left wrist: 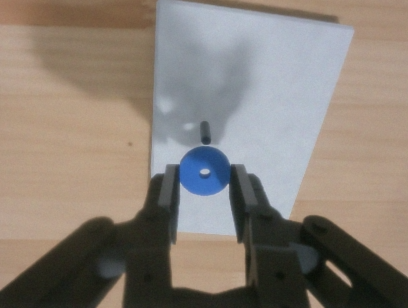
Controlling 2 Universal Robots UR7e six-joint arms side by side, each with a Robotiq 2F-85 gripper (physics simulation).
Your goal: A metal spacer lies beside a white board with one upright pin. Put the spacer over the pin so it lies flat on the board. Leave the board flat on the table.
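Places are measured from the left arm's base along level axes (x ahead, y left, z up), in millimetres.
Pixels of known places: left gripper, fingertip midpoint: (204,178).
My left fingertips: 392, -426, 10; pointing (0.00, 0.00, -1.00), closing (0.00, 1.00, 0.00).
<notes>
Behind a point stands the place of what it marks, as x, y, z.
My left gripper (204,178) @[392, -426, 10] is shut on the blue round spacer (192,172) @[386, -433, 13], gripping it by its two sides. The spacer has a small hole in its middle, through which a pale surface and a dark edge show. It is held above the white board (280,90) @[350, -380, -23], which lies on the table. The dark upright pin (205,133) @[369, -425, -1] shows just beyond the spacer's far edge in the view, not under its hole. How high the spacer is above the pin is hard to tell. The right gripper does not show in this view.
The wooden table (75,165) @[411, -521, -38] shows around the board. The gripper's shadow falls across the board's upper left part and the table beside it. The fingers hang over the board's lower end.
</notes>
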